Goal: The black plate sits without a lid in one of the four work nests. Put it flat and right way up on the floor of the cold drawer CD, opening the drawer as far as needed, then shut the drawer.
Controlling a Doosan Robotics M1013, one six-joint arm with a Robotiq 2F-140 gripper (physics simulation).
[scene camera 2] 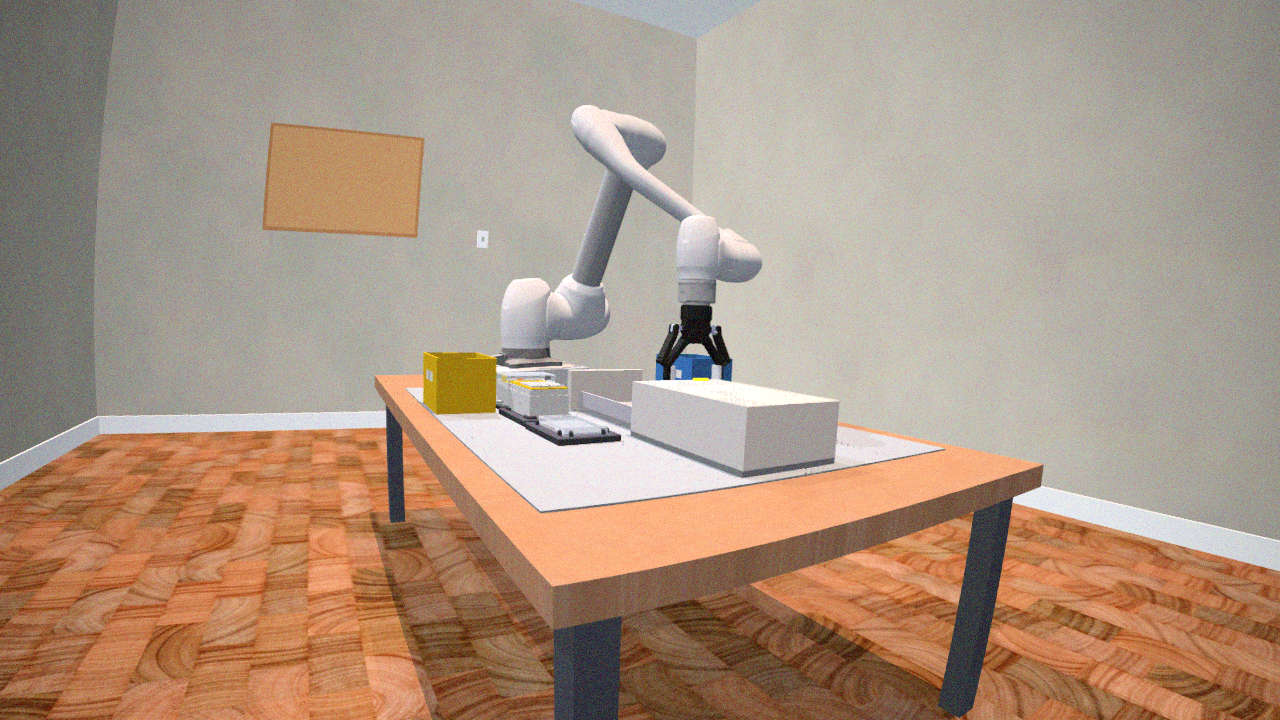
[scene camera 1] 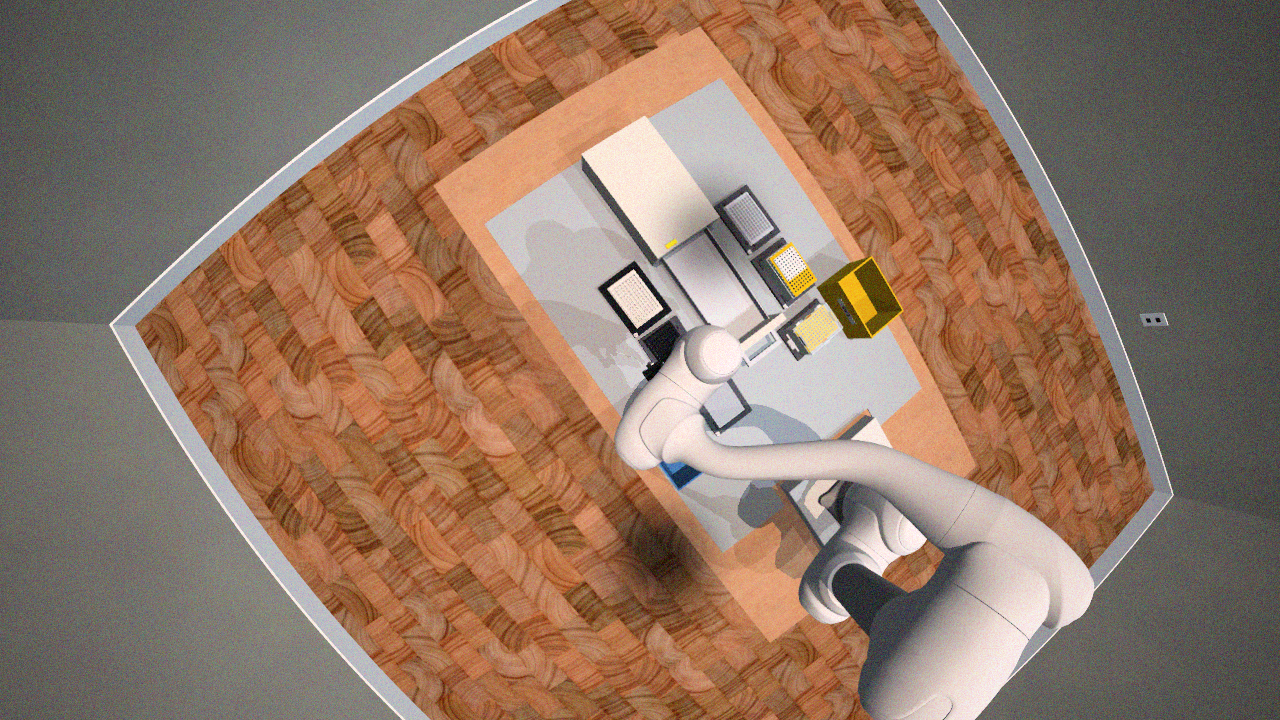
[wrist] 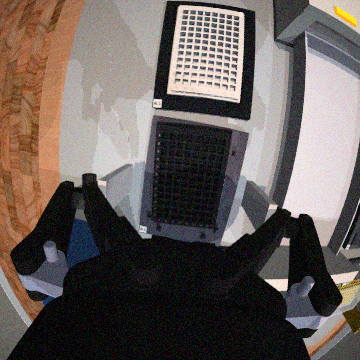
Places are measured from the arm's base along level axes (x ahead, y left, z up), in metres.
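Pixels of known places: gripper, fingertip midpoint: (wrist: 187, 184); arm's base, link origin: (scene camera 2: 525, 364) (scene camera 1: 854, 497).
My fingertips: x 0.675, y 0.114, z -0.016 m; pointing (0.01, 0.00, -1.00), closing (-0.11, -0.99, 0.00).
Note:
For each thing: its top centre in the pictures, then the offset to it from my fingertips. "spot": a spot on its surface instead.
- black plate, top centre: (wrist: 187, 181) (scene camera 1: 672, 350) dx +0.002, dy +0.000, dz -0.005 m
- cold drawer, surface spot: (wrist: 325, 125) (scene camera 1: 702, 279) spot: dx +0.083, dy -0.189, dz -0.023 m
- white plate, top centre: (wrist: 208, 45) (scene camera 1: 635, 298) dx +0.163, dy -0.021, dz -0.015 m
- blue bin, top centre: (wrist: 72, 312) (scene camera 1: 680, 447) (scene camera 2: 693, 356) dx -0.174, dy +0.152, dz +0.079 m
- yellow-and-white rack, top centre: (scene camera 2: 538, 382) (scene camera 1: 794, 269) dx -0.055, dy -0.383, dz +0.035 m
- yellow plate, top centre: (scene camera 2: 526, 373) (wrist: 347, 300) (scene camera 1: 819, 328) dx -0.219, dy -0.333, dz +0.036 m
- yellow bin, top centre: (scene camera 2: 458, 355) (scene camera 1: 872, 296) dx -0.249, dy -0.493, dz +0.079 m
The black plate (scene camera 1: 659, 340) (wrist: 190, 175) lies without a lid in a dark grey nest, flat, its grid of wells facing up. In the overhead view the arm partly covers it. My gripper (scene camera 2: 691, 370) (wrist: 187, 184) is open and empty. It points down above the black plate, with one finger on each side of it in the wrist view; the exact height is unclear. The cold drawer (scene camera 1: 711, 277) (wrist: 325, 125) stands pulled out from its white cabinet (scene camera 1: 648, 188) (scene camera 2: 689, 416), right of the plate in the wrist view. Its visible pale floor holds no plate.
A white plate (scene camera 1: 634, 298) (wrist: 207, 52) sits in a black nest beside the black plate. A blue bin (scene camera 1: 678, 472) (scene camera 2: 702, 365) (wrist: 82, 242) stands at the near side. Across the drawer are a yellow-and-white rack (scene camera 1: 792, 268), a yellow plate (scene camera 1: 812, 327) and a yellow bin (scene camera 1: 832, 304) (scene camera 2: 459, 385).

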